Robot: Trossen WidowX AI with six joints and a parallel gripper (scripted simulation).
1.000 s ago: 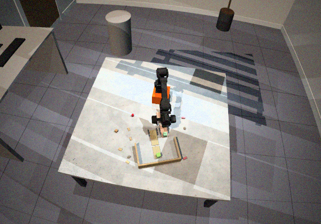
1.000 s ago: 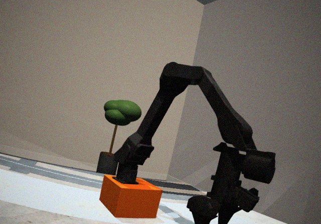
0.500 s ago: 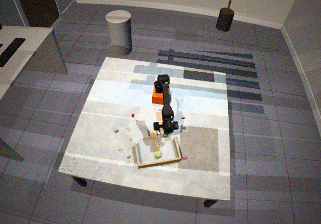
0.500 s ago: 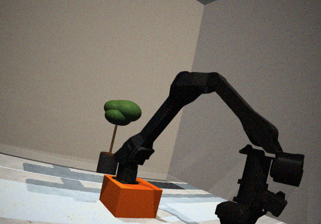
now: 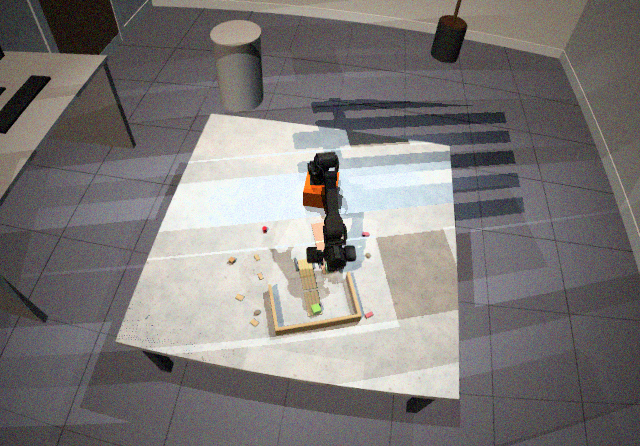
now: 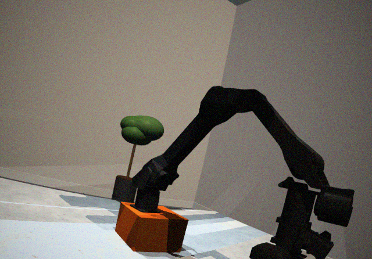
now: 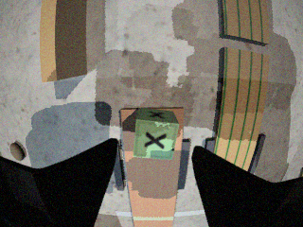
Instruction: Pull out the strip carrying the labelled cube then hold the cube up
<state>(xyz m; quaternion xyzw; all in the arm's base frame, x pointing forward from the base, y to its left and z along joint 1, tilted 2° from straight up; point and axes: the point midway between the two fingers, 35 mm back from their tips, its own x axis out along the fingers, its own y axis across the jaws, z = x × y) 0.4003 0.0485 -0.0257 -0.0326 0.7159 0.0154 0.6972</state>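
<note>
Right now the orange strip is 110 mm behind my gripper tip, 20 mm to the right of it and 40 mm below it. From my gripper tip the other things lie so: brown cube: 30 mm behind, 400 mm to the right, 40 mm below.
</note>
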